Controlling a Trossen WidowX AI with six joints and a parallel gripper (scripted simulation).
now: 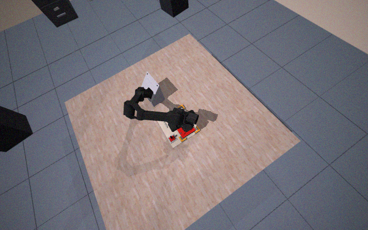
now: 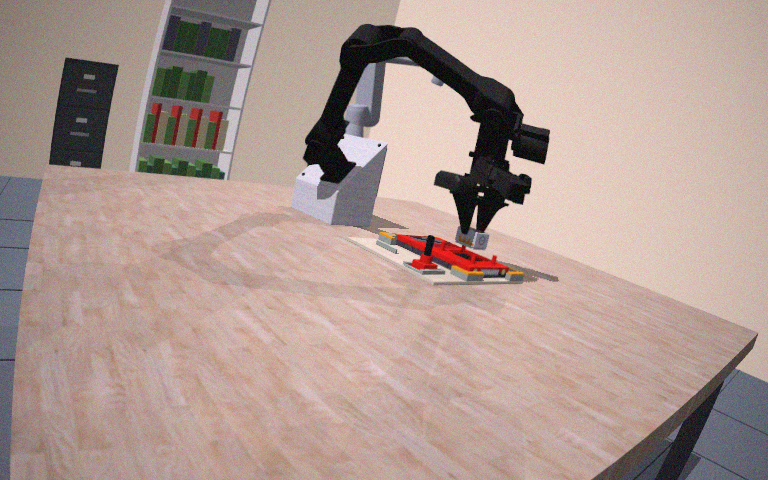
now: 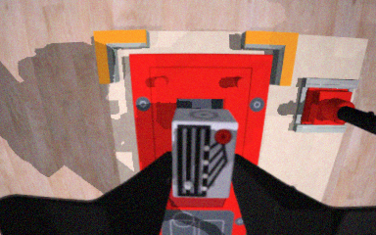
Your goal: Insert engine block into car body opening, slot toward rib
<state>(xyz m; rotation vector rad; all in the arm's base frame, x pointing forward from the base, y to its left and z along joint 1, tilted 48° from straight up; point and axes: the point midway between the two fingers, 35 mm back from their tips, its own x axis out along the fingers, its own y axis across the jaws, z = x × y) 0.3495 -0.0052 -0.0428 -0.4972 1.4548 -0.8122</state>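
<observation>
Right now my gripper tip is 10 mm above the engine block.
</observation>
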